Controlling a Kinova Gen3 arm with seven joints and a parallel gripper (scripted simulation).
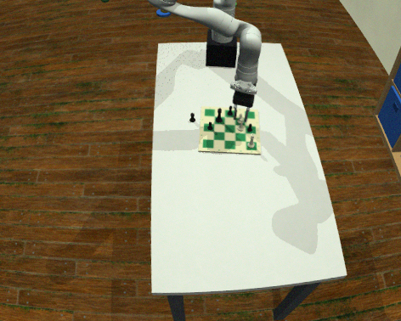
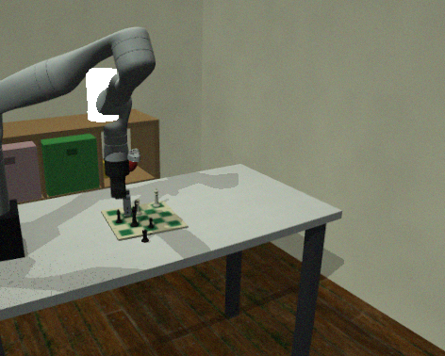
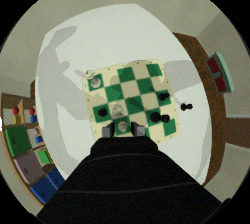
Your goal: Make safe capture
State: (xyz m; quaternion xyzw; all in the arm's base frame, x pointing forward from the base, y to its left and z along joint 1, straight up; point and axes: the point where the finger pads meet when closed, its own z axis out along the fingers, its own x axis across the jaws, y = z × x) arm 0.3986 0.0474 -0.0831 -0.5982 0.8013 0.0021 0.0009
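The green-and-cream chessboard lies 40 mm to the right of my hand, 40 mm ahead of it and 30 mm below it. Round my hand: tall white piece (110 mm ahead, 30 mm to the left); tall black piece (80 mm to the right, 10 mm behind).
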